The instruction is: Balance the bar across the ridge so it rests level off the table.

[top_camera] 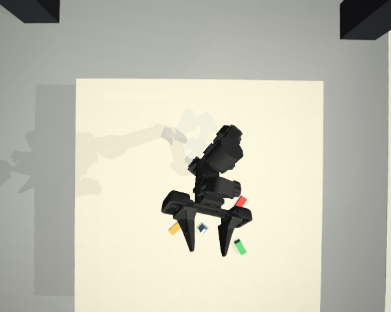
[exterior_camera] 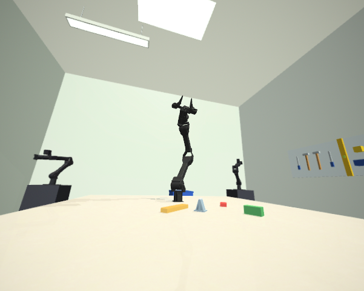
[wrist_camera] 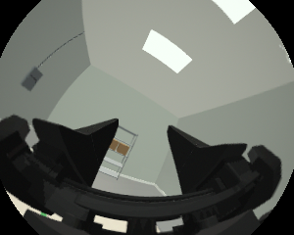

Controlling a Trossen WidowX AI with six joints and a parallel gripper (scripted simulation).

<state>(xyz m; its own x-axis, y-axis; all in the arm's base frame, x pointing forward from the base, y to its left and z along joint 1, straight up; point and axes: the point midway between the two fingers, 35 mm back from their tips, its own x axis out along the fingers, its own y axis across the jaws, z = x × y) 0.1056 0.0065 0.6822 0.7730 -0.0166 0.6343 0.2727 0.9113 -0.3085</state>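
The orange bar lies 16 cm ahead of my gripper tip, 9 cm to the right of it and 70 cm below it. The rest, counted from my gripper tip: green block 29 cm ahead, 21 cm to the left, 69 cm below; red block 6 cm ahead, 21 cm to the left, 70 cm below.
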